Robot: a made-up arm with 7 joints. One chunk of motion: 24 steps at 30 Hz.
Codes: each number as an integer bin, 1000 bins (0 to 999) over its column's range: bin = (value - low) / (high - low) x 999, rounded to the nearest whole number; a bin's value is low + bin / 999 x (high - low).
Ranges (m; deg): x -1.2..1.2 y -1.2..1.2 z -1.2..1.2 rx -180..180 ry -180..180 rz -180..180
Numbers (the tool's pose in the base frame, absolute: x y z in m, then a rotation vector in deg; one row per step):
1: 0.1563 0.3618 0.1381 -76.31 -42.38 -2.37
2: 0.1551 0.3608 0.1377 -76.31 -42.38 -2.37
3: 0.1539 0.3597 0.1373 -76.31 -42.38 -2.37
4: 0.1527 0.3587 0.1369 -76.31 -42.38 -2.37
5: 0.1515 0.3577 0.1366 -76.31 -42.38 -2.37
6: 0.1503 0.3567 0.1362 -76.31 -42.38 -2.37
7: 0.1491 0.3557 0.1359 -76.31 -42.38 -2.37
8: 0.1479 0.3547 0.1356 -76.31 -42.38 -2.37
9: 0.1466 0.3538 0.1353 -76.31 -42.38 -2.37
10: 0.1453 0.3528 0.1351 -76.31 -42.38 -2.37
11: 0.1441 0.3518 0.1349 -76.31 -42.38 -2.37
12: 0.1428 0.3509 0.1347 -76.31 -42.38 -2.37
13: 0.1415 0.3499 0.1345 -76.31 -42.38 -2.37
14: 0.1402 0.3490 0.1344 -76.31 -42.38 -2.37
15: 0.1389 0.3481 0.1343 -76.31 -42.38 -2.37
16: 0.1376 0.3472 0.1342 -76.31 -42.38 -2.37
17: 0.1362 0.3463 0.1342 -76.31 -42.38 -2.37
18: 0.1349 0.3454 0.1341 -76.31 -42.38 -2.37
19: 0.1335 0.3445 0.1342 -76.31 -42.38 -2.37
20: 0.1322 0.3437 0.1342 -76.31 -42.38 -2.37
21: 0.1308 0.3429 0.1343 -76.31 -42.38 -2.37
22: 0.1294 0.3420 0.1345 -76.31 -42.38 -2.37
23: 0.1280 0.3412 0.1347 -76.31 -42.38 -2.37
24: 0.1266 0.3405 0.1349 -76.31 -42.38 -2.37
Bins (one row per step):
1: 565 650 557 288 382 493
2: 564 650 557 288 382 493
3: 564 649 557 288 382 493
4: 563 649 556 288 382 493
5: 563 648 556 288 382 493
6: 562 648 556 288 382 493
7: 562 648 556 288 382 493
8: 561 647 556 288 382 493
9: 561 647 556 288 382 493
10: 560 646 556 288 382 493
11: 559 646 556 288 382 493
12: 559 646 556 288 382 493
13: 558 645 555 288 382 493
14: 558 645 555 288 382 493
15: 557 644 555 288 382 493
16: 557 644 555 288 382 493
17: 556 644 555 288 382 493
18: 556 643 555 288 382 493
19: 555 643 555 288 382 493
20: 555 643 555 288 382 493
21: 554 642 555 288 382 493
22: 553 642 555 288 382 493
23: 553 642 556 288 382 493
24: 552 641 556 288 382 493

